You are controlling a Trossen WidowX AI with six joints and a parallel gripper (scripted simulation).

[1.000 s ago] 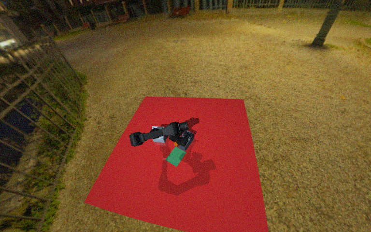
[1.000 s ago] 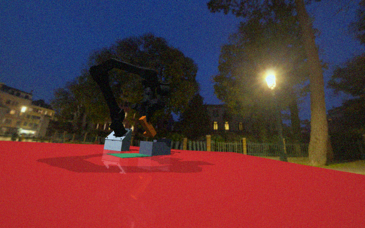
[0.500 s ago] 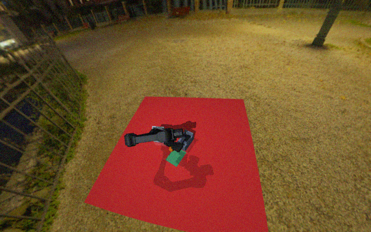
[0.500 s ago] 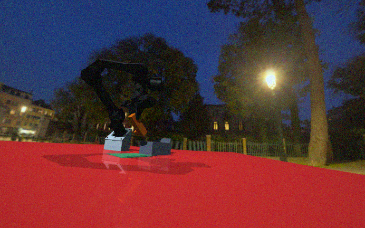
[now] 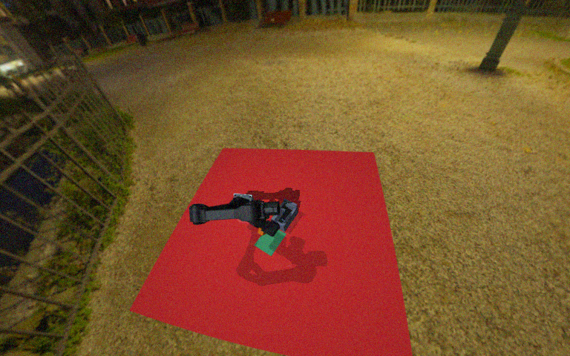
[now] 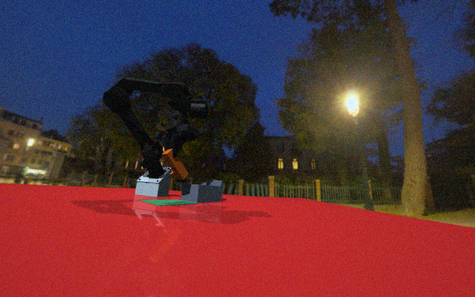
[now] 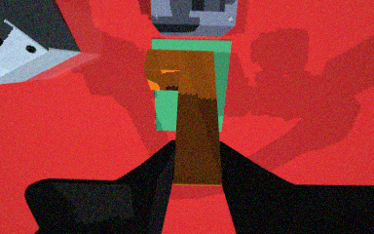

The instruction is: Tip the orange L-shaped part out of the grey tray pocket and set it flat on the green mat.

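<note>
My gripper tip is now 16 cm above the green mat and 2 cm to the right of it. From my gripper tip the other things lie so: orange L-shaped part: 3 cm to the left, 3 cm below.
</note>
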